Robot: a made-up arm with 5 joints.
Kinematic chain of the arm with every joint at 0, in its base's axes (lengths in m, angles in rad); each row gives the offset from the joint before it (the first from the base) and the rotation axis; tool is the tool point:
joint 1: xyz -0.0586 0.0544 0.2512 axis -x
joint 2: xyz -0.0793 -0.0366 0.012 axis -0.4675 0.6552 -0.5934
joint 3: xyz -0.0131 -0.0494 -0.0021 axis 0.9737 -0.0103 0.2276
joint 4: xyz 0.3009 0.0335 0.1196 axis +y
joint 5: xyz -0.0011 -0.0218 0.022 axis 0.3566 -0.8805 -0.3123
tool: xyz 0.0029 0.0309 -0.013
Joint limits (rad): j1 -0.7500..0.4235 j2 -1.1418..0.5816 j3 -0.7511..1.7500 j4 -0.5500..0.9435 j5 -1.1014..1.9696
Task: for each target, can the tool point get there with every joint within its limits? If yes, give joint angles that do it. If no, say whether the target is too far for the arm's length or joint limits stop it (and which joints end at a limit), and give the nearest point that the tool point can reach.
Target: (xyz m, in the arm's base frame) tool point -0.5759 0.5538 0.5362
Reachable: no: too far | nearest point -0.0609 0.1957 0.5270 | short by 0.627 m
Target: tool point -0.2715 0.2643 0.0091
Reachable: no: joint limits stop it (at a limit: joint 1, joint 2, joint 3, joint 4, joint 5) | nearest point 0.1325 -0.0267 0.1642 | short by 0.522 m
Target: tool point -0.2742 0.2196 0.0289
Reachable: no: joint limits stop it (at a limit: joint 1, joint 2, joint 3, joint 4, joint 5) | nearest point 0.1325 -0.0267 0.1642 | short by 0.494 m
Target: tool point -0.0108 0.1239 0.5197
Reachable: yes | joints 0.2204 -1.0125 -0.4144 0.1331 -0.7222
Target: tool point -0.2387 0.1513 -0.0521
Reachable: no: joint limits stop it (at a limit: joint 1, joint 2, joint 3, joint 4, joint 5) | nearest point 0.1325 -0.0267 0.1642 | short by 0.465 m
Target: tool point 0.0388 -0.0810 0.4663
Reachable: yes | joints -0.6554 -0.7965 -0.4603 0.0354 -0.3362
